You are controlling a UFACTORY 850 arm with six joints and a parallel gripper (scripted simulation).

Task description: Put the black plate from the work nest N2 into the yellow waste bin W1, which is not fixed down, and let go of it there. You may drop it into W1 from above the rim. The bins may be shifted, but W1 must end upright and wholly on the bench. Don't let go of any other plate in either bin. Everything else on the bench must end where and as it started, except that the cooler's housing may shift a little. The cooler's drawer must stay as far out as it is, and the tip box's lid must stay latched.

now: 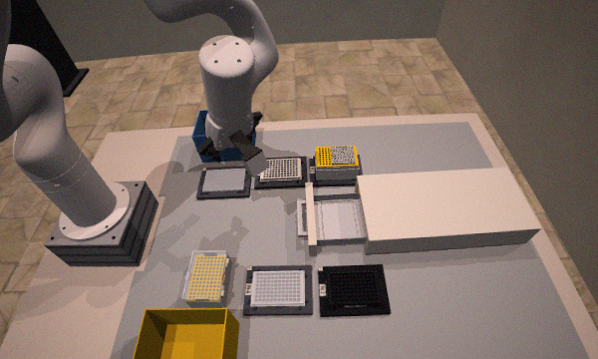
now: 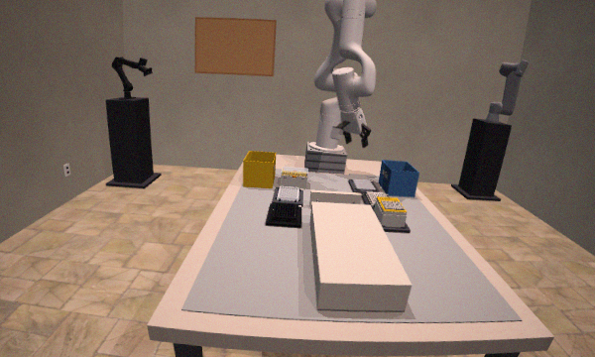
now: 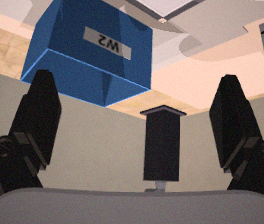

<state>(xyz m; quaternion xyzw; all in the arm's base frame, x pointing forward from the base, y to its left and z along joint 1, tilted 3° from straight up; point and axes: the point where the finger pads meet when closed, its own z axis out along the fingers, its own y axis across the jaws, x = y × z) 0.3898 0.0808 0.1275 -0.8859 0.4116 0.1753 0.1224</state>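
Right now the black plate is 280 mm ahead of my hand, 280 mm to the right of it and 210 mm below it. Round my hand: blue bin: 80 mm behind, 230 mm to the left, 190 mm below; then drawer: 300 mm ahead, 90 mm to the right, 210 mm below; then yellow rack: 260 mm ahead, 90 mm to the left, 180 mm below.
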